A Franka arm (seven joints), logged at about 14 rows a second.
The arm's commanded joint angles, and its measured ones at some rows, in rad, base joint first. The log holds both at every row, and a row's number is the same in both.
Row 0, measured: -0.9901 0.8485 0.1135 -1.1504 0.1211 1.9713 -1.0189
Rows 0 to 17, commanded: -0.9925 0.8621 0.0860 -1.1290 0.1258 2.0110 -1.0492; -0.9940 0.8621 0.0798 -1.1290 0.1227 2.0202 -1.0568; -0.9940 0.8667 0.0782 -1.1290 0.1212 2.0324 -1.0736; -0.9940 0.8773 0.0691 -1.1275 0.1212 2.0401 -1.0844; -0.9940 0.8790 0.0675 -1.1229 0.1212 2.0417 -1.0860; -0.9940 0.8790 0.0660 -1.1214 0.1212 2.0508 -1.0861; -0.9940 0.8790 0.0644 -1.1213 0.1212 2.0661 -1.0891; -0.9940 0.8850 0.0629 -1.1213 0.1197 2.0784 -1.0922; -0.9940 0.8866 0.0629 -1.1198 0.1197 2.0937 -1.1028; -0.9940 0.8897 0.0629 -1.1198 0.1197 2.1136 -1.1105; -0.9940 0.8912 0.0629 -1.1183 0.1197 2.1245 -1.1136; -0.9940 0.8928 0.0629 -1.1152 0.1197 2.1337 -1.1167; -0.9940 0.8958 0.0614 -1.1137 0.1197 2.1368 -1.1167; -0.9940 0.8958 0.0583 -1.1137 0.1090 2.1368 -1.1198; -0.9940 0.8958 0.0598 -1.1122 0.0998 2.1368 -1.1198; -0.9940 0.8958 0.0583 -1.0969 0.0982 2.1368 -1.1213; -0.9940 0.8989 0.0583 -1.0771 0.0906 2.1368 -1.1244; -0.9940 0.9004 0.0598 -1.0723 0.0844 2.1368 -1.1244
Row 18, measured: -0.9898 0.8557 0.0780 -1.1456 0.1175 2.0940 -1.0970
